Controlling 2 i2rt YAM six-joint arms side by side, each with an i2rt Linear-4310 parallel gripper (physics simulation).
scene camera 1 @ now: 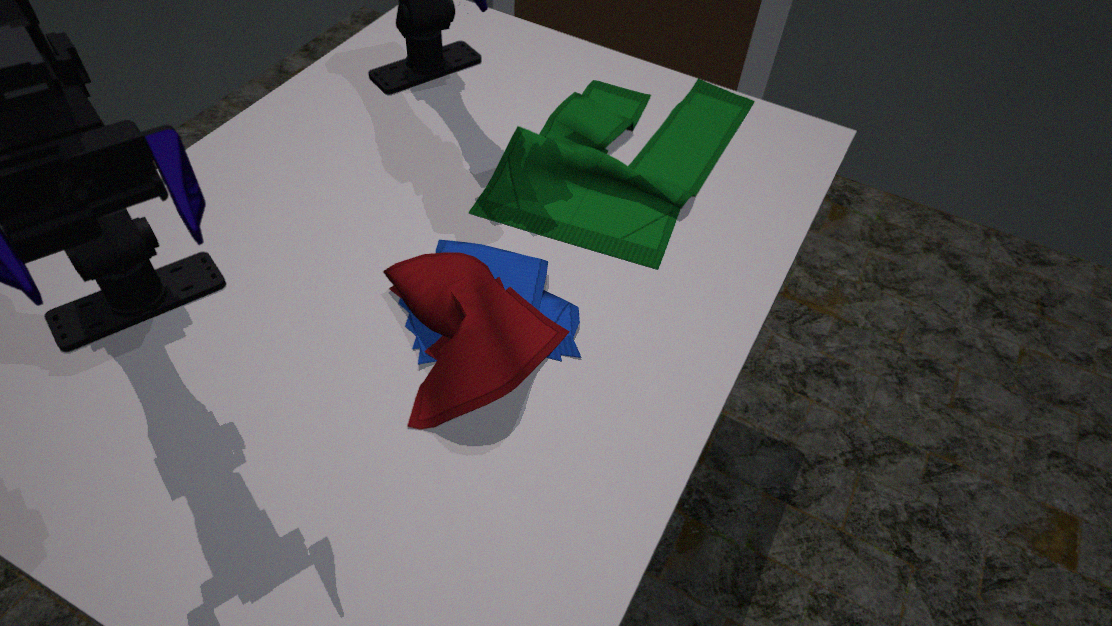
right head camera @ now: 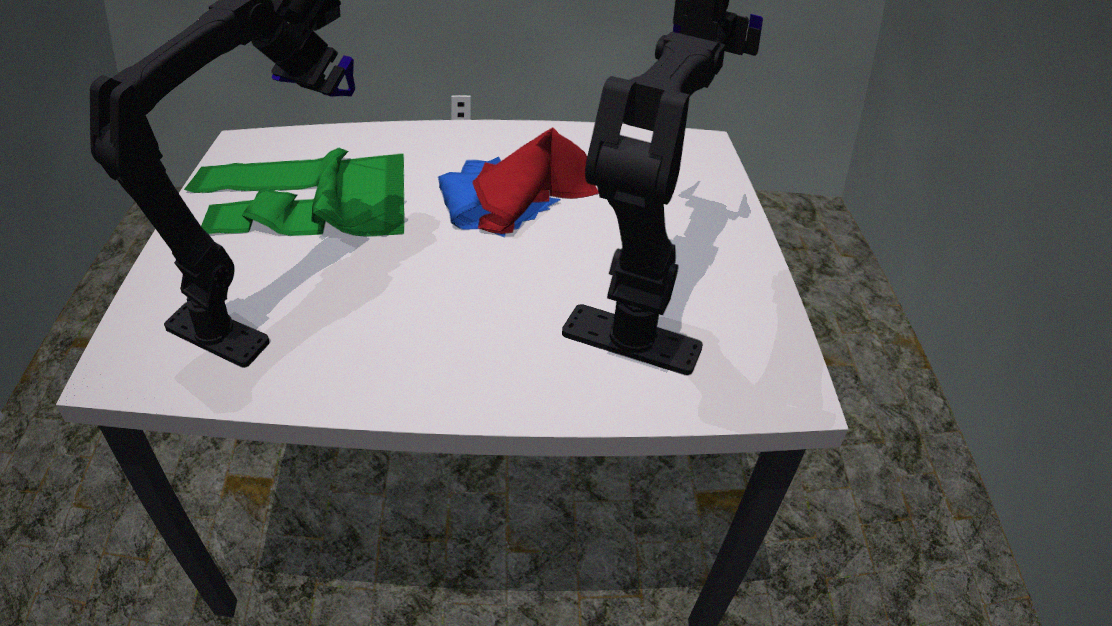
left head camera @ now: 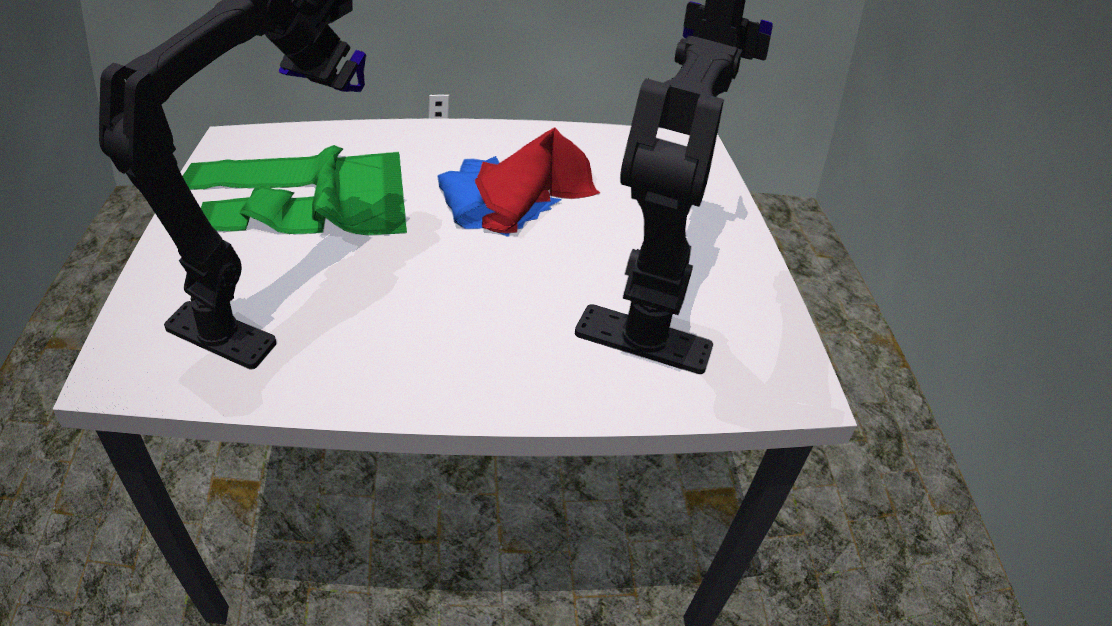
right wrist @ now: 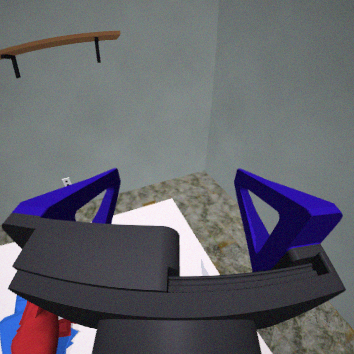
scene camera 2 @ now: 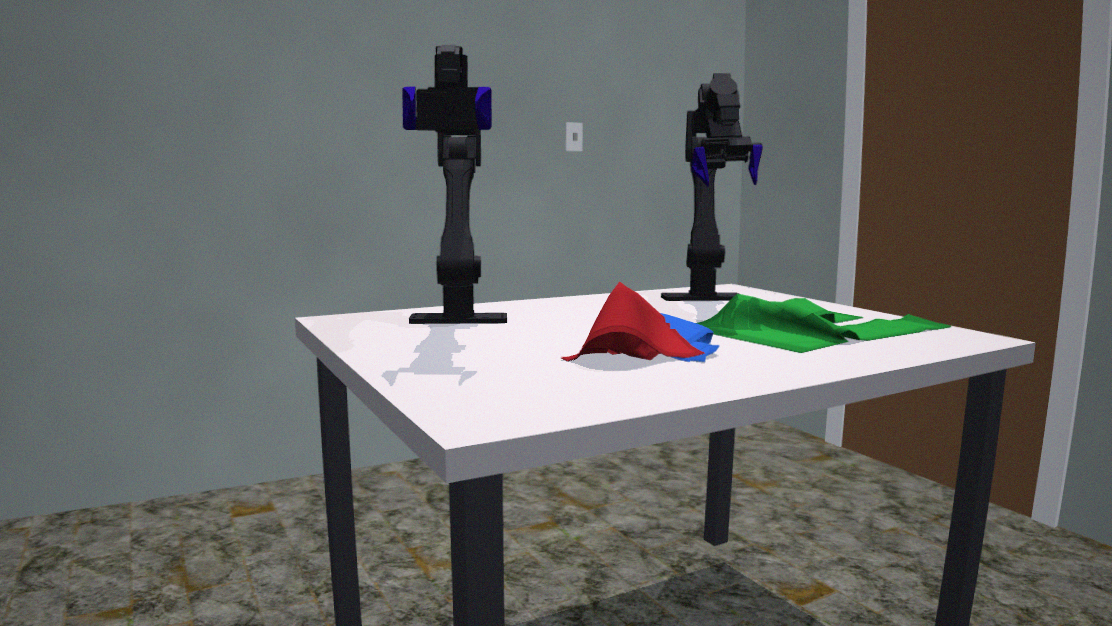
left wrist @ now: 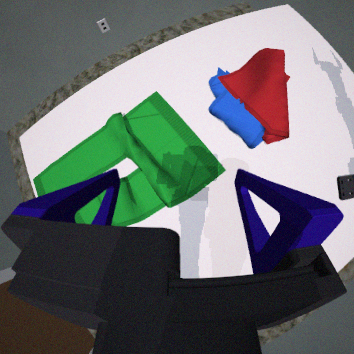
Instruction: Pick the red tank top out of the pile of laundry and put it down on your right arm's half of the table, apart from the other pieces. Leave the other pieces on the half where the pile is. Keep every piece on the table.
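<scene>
The red tank top (left head camera: 517, 182) (right head camera: 515, 185) (scene camera 1: 498, 334) (scene camera 2: 622, 322) (left wrist: 262, 90) (right wrist: 37, 330) lies crumpled on top of a blue piece (left head camera: 463, 198) (scene camera 1: 513, 272) (scene camera 2: 688, 330) (left wrist: 237, 117), with a raised peak. The green piece (left head camera: 365, 186) (right head camera: 365, 190) (scene camera 1: 591, 194) (scene camera 2: 778, 322) (left wrist: 150, 145) lies apart from them, partly folded, at the left in the left head camera. My left gripper (left wrist: 176, 174) (scene camera 2: 729, 183) is open and empty, high above the green piece's side of the table. My right gripper (right wrist: 176, 174) (scene camera 2: 447, 108) is open and empty, raised high over its own side.
The white table (left head camera: 466, 349) (scene camera 2: 529, 404) carries both arm bases (left head camera: 220, 334) (left head camera: 644, 338). The red and blue pieces are near the middle of its far side in the left head camera. The green piece's leg ends lie close to the table's left edge there.
</scene>
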